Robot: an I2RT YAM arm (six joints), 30 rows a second.
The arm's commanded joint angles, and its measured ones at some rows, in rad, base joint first. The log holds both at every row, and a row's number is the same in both.
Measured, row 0:
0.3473, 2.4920, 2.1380, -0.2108, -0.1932, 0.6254
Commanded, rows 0 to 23:
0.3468, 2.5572, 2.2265, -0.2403, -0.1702, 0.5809
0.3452, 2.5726, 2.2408, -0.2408, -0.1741, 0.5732
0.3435, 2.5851, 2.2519, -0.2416, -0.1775, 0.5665
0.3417, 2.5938, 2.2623, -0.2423, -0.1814, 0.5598
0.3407, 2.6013, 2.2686, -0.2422, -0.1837, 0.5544
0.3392, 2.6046, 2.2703, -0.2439, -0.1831, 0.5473
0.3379, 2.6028, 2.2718, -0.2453, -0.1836, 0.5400
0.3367, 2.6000, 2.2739, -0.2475, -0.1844, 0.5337
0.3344, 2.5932, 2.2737, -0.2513, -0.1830, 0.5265
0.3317, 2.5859, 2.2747, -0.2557, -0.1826, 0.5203
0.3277, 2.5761, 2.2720, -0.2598, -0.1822, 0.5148
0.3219, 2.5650, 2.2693, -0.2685, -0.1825, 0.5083
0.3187, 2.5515, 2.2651, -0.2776, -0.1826, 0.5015
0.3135, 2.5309, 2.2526, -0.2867, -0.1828, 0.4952
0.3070, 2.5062, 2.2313, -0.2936, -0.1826, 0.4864
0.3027, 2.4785, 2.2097, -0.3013, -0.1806, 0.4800
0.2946, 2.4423, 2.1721, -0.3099, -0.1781, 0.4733
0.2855, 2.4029, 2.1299, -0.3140, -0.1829, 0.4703
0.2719, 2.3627, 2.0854, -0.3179, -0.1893, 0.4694
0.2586, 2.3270, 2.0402, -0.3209, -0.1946, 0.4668
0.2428, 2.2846, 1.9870, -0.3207, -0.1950, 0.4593
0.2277, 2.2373, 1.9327, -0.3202, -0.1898, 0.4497
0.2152, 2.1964, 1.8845, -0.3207, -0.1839, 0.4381
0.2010, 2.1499, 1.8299, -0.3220, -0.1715, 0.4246
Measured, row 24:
0.2367, 2.2692, 1.9179, -0.3035, -0.1902, 0.4709
